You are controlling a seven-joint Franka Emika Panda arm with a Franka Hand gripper.
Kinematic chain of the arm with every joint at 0, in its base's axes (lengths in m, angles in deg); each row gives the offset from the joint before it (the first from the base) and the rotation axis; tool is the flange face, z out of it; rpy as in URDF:
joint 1: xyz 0 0 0.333 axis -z
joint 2: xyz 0 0 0 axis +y
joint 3: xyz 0 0 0.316 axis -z
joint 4: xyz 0.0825 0 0 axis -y
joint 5: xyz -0.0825 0 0.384 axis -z
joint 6: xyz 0 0 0 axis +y
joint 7: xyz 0.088 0 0 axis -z
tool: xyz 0 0 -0.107 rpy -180 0 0
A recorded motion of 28 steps. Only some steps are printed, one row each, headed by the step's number.
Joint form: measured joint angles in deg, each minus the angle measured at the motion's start. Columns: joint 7, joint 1, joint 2, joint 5, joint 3, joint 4, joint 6.
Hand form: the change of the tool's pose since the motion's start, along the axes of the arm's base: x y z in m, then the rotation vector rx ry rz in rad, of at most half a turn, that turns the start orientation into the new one. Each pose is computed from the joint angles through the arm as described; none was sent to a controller.
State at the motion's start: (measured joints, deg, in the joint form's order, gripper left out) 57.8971 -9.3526 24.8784 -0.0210 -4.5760 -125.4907 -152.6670
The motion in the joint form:
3: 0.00 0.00 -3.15 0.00 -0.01 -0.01 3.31
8: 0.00 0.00 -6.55 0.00 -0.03 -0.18 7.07
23: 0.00 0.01 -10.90 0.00 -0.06 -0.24 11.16
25: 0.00 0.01 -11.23 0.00 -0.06 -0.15 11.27
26: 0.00 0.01 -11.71 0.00 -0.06 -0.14 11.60
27: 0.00 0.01 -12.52 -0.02 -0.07 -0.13 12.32
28: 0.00 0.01 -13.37 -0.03 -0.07 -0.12 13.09
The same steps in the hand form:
3: 0.0012 0.0000 0.0254 -0.0046 0.0021 0.0020
8: -0.0005 -0.0005 0.0516 -0.0110 0.0102 0.0042
23: -0.0026 -0.0011 0.0871 -0.0158 0.0056 0.0062
25: -0.0019 -0.0009 0.0907 -0.0149 0.0003 0.0061
26: -0.0020 -0.0010 0.0949 -0.0149 -0.0026 0.0062
27: -0.0026 -0.0011 0.1017 -0.0153 -0.0044 0.0063
28: -0.0034 -0.0013 0.1088 -0.0160 -0.0062 0.0064

